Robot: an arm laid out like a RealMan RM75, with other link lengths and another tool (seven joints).
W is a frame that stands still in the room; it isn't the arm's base.
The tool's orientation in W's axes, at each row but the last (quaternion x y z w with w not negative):
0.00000 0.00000 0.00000 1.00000
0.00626 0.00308 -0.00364 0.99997
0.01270 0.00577 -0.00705 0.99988
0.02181 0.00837 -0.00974 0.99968
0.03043 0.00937 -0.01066 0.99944
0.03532 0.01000 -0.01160 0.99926
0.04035 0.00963 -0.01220 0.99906
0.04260 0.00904 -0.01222 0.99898
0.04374 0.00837 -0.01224 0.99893
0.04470 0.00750 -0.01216 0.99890
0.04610 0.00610 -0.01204 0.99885
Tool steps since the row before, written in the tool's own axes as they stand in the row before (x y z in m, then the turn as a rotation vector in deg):
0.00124 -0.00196 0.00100 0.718 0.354 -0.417
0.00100 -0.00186 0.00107 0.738 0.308 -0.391
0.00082 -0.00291 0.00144 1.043 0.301 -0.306
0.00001 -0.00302 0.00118 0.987 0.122 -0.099
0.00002 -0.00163 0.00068 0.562 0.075 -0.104
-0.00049 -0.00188 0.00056 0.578 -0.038 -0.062
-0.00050 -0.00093 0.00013 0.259 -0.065 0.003
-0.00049 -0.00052 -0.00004 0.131 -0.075 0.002
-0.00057 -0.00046 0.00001 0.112 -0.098 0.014
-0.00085 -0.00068 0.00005 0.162 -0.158 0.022
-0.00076 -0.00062 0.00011 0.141 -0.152 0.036
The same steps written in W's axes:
0.00124 -0.00196 0.00100 0.718 0.354 -0.417
0.00099 -0.00188 0.00104 0.738 0.308 -0.392
0.00079 -0.00296 0.00136 1.044 0.294 -0.310
-0.00003 -0.00307 0.00105 0.987 0.107 -0.111
0.00000 -0.00167 0.00058 0.562 0.070 -0.110
-0.00052 -0.00190 0.00044 0.576 -0.046 -0.077
-0.00052 -0.00093 0.00006 0.257 -0.071 -0.007
-0.00050 -0.00050 -0.00007 0.129 -0.078 -0.007
-0.00058 -0.00045 -0.00002 0.110 -0.101 0.003
-0.00087 -0.00066 0.00000 0.158 -0.163 0.005
-0.00077 -0.00061 0.00006 0.138 -0.158 0.020

